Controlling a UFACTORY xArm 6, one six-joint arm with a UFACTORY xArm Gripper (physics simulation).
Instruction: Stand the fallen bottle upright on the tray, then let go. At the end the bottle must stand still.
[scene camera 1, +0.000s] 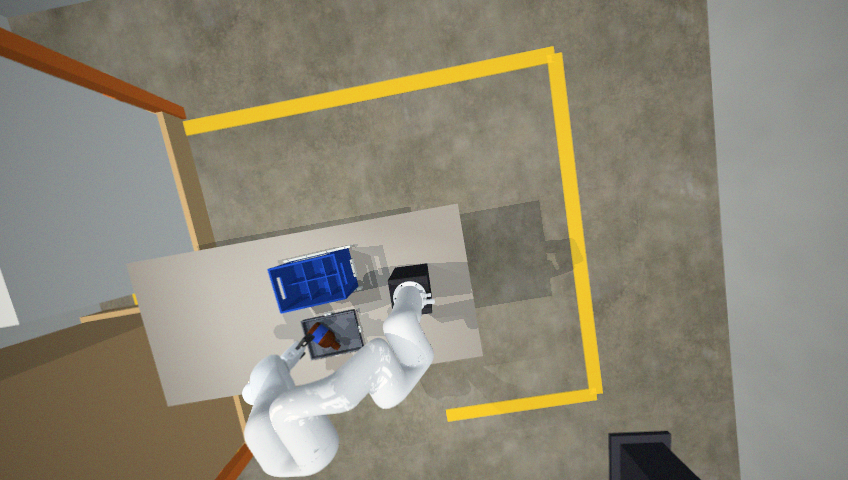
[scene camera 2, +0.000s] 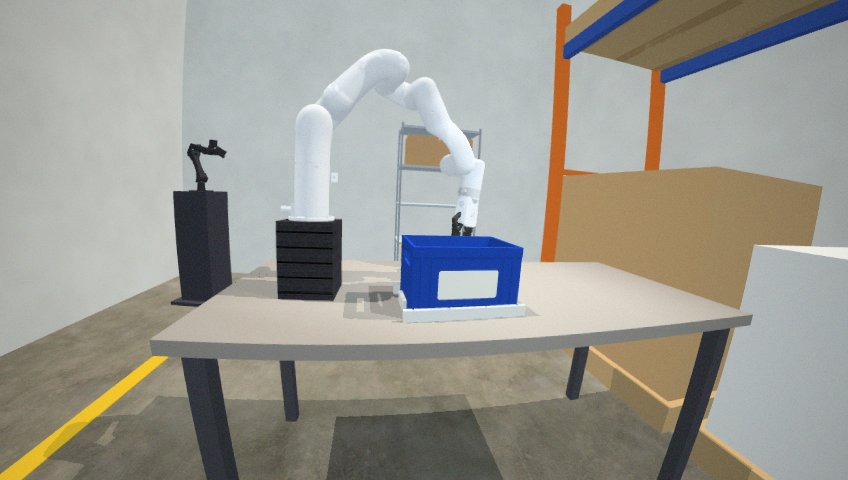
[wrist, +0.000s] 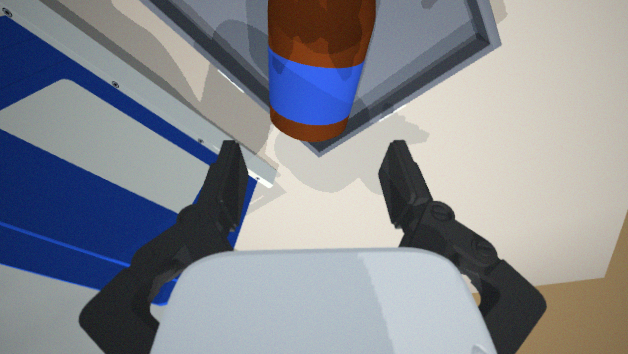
In view: my gripper (scene camera 2: 460, 243), a blue crate (scene camera 2: 436, 271) and a grey tray (scene camera 1: 344, 325).
The blue crate also shows in scene camera 1 (scene camera 1: 325, 278). The grey tray is seen too in the wrist view (wrist: 408, 55). My gripper shows as well in the wrist view (wrist: 314, 157). Scene camera 2 misses the grey tray, which is hidden by the blue crate.
